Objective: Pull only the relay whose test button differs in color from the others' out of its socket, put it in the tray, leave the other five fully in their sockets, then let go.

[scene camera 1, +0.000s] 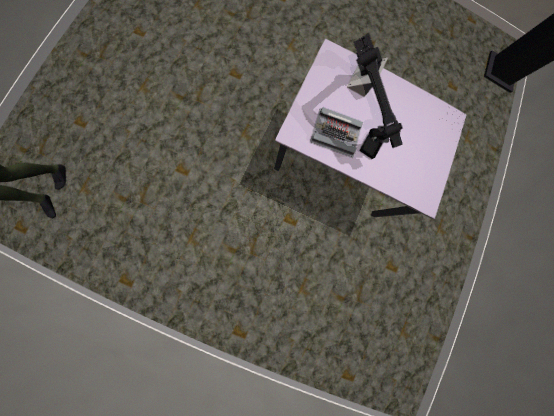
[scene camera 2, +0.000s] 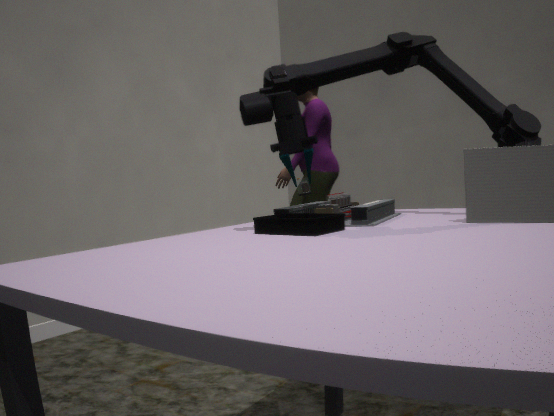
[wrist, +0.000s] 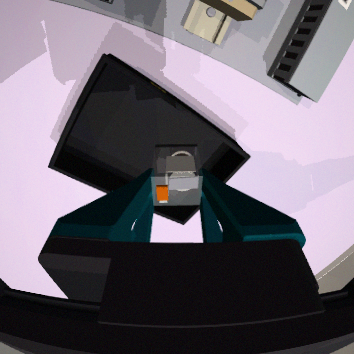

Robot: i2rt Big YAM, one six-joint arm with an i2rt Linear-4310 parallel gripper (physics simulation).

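Places are measured from the arm's base along level axes (x right, y down, z ahead), in millimetres.
Pixels of known places: gripper, fingertip midpoint: (scene camera 1: 374, 138) (scene camera 2: 303, 185) (wrist: 176, 176); arm's base, origin of the base link: (scene camera 2: 524, 175).
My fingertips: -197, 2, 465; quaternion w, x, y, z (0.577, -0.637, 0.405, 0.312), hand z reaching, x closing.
Note:
For each thing: its middle in the pictures, then the offset to it from my fingertips, as dx, dy, dz. Level surfaces: height alone.
- clear-cased relay, body centre: (wrist: 176, 170) (scene camera 2: 303, 187) +2, +5, +0
- black tray, body centre: (wrist: 151, 151) (scene camera 2: 299, 223) (scene camera 1: 372, 144) -29, +81, -1
- pink table, its level: dy +98
My gripper (scene camera 2: 303, 185) (wrist: 176, 176) is shut on a clear-cased relay (wrist: 177, 167) with an orange test button; the relay (scene camera 2: 304, 187) also shows at the teal fingertips in the scene camera 2 view. The black tray (scene camera 1: 370, 146) (scene camera 2: 300, 226) (wrist: 125, 115) lies on the table below the gripper. In the wrist view the relay is over the tray's near right corner; in the scene camera 2 view it hangs above the tray's rim. The other relays (scene camera 1: 336, 129) (scene camera 2: 340, 200) stand in a row on the socket panel, too small to tell how fully seated.
The socket panel with grey ducts (scene camera 1: 333, 144) (scene camera 2: 372, 211) (wrist: 320, 55) lies beside the tray on the pink table (scene camera 1: 410, 165) (scene camera 2: 240, 290). A light box (scene camera 2: 510, 185) stands under the arm's base. A person in purple (scene camera 2: 320, 135) stands behind the table.

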